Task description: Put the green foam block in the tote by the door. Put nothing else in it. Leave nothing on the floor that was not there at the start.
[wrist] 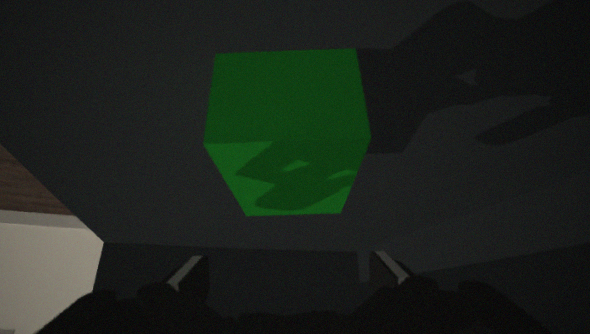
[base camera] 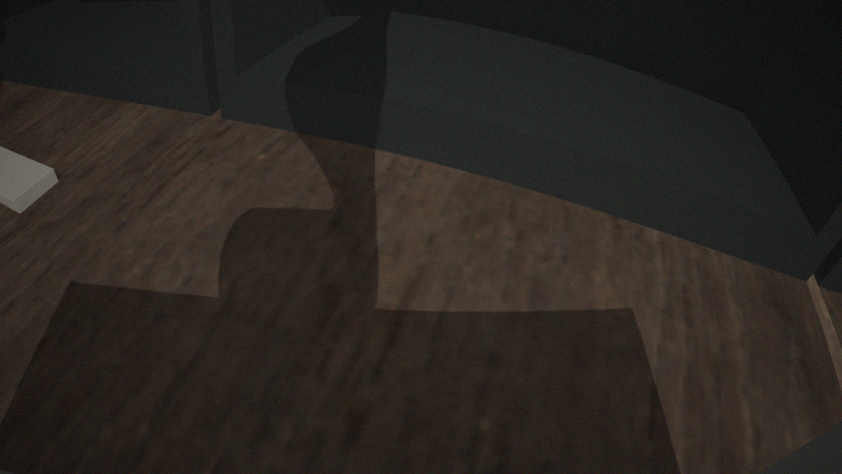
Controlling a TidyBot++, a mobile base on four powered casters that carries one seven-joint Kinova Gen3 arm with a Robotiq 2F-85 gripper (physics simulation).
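Places are measured from the arm's base along level axes (x right, y ahead, z up), in millimetres.
Where they show: gripper, fingertip midpoint: (wrist: 289, 271).
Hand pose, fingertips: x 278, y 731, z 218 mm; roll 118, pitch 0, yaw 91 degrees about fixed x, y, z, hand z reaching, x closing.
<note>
After its pixels a point has its place.
The green foam block (wrist: 287, 100) @(z 164, x 205, y 731 mm) is in the upper middle of the wrist view, on a dark grey surface. The gripper's shadow falls across its nearer face. My gripper (wrist: 289, 271) @(z 218, x 278, y 731 mm) is open, its two fingertips at the bottom of the wrist view with the block beyond them and apart from them. No finger touches the block. The gripper and the block do not show in the base camera view. The tote by the door cannot be made out in either view.
A pale flat-sided object (base camera: 26, 176) @(z -372, x -522, y 550 mm) lies on the wooden floor (base camera: 471, 247) @(z -397, x 102, y 470 mm) at the left of the base camera view. A dark grey panel (base camera: 530, 135) @(z -322, x 173, y 578 mm) stands across the back. In the wrist view, a pale surface (wrist: 45, 270) @(z -6, x 2147, y -946 mm) is at lower left, beside the dark surface's edge.
</note>
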